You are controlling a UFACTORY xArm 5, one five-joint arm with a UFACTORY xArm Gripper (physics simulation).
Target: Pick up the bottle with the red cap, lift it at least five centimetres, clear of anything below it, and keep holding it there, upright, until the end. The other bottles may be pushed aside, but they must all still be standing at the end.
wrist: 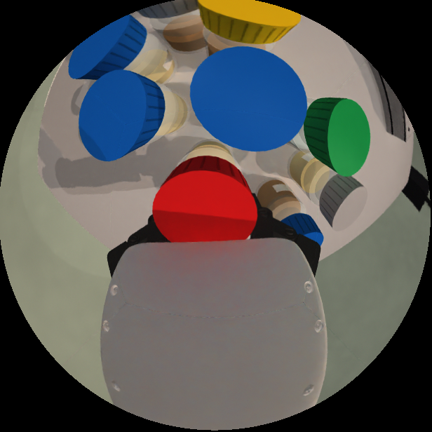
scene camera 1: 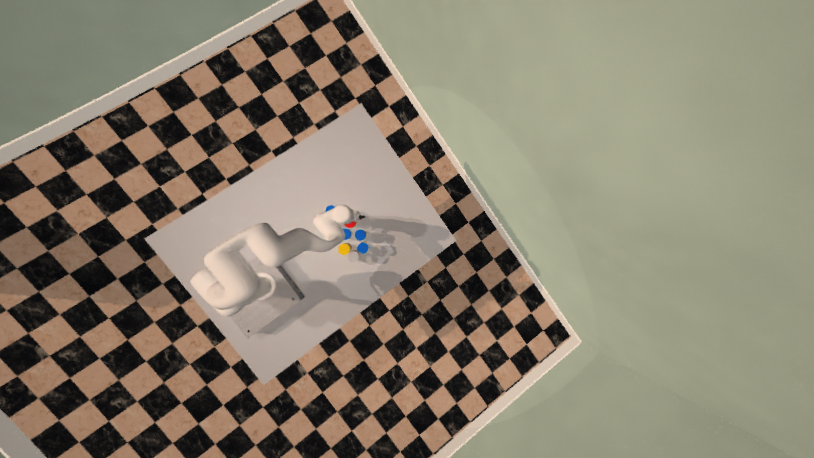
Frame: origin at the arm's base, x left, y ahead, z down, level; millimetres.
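Seen in the pictures: arm's base at its link origin: (scene camera 1: 262,285).
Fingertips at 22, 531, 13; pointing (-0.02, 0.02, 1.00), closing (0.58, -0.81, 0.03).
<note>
Offsets run from my fingertips to a thing's top centre, as dx, dy, dz. Level surfaces: height alone.
The bottle with the red cap {-18, -13, -64} (scene camera 1: 350,224) (wrist: 205,200) is between the fingers of my gripper (wrist: 210,194), which is shut on it. Its cap looks close to upright. The wrist housing hides part of the cap, and most of the bottle's body is hidden, so its height above the table cannot be told. A large blue cap {-52, -68, -51} (scene camera 1: 346,234) (wrist: 248,99) is close beside it. Other blue-capped bottles {-99, -11, -51} (scene camera 1: 360,234) (wrist: 117,115), a yellow-capped bottle {-109, -115, -51} (scene camera 1: 344,248) (wrist: 247,20) and a green-capped bottle (wrist: 347,135) stand around.
A grey-capped bottle (wrist: 347,202) and a small blue cap {+79, -54, -51} (scene camera 1: 330,208) (wrist: 307,229) are right of the gripper in the wrist view. Another blue cap {-158, -40, -51} (scene camera 1: 363,247) (wrist: 107,50) is farther off. The arm (scene camera 1: 267,244) reaches across the grey table top {dz +55} (scene camera 1: 296,170).
</note>
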